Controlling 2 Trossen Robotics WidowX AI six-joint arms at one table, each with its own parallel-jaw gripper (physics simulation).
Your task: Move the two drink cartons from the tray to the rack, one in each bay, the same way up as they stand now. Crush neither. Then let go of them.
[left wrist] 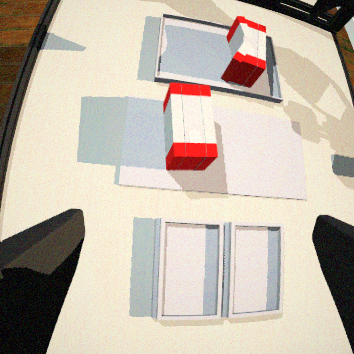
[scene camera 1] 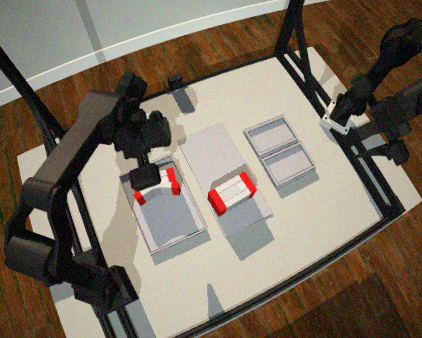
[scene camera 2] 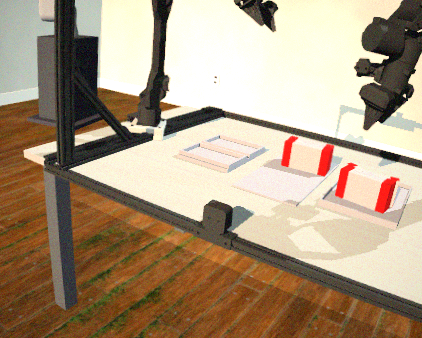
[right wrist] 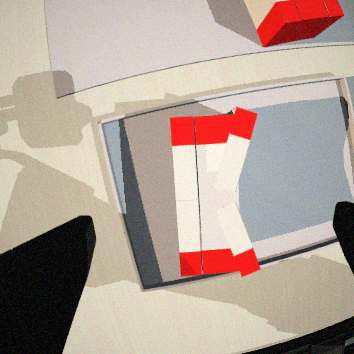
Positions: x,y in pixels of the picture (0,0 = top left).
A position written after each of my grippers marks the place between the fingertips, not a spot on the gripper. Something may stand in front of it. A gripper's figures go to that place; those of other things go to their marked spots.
Labels:
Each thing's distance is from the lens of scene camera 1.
my left gripper (scene camera 1: 343,138): 62 cm
my right gripper (scene camera 1: 152,161): 71 cm
grey mat (scene camera 1: 212,156): 90 cm

